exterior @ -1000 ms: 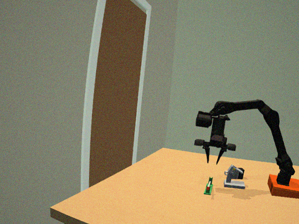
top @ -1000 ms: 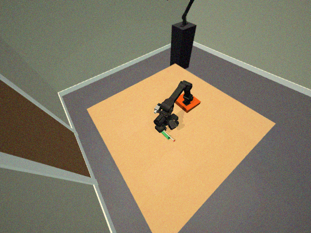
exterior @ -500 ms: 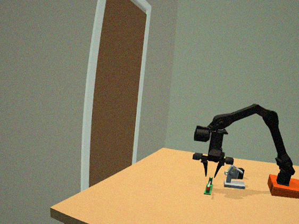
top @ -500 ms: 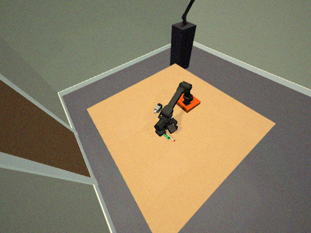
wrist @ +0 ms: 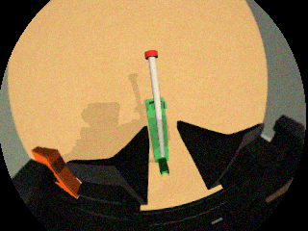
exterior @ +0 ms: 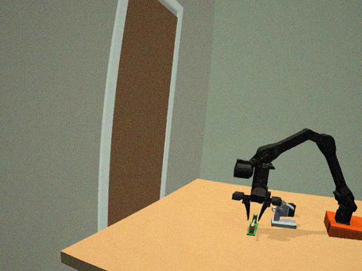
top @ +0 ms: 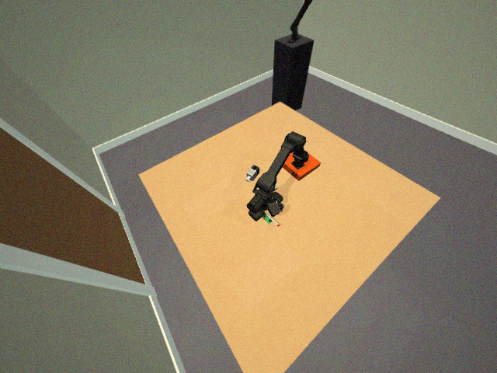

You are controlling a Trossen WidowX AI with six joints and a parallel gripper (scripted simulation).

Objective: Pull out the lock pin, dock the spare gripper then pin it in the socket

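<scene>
Now: the green bracket 40 mm to the right of my gripper tip and 30 mm below it. Also, from my gripper tip: spare gripper (290 mm to the right, 90 mm behind, 20 mm below); grey mount (150 mm to the right, 100 mm behind).
</scene>
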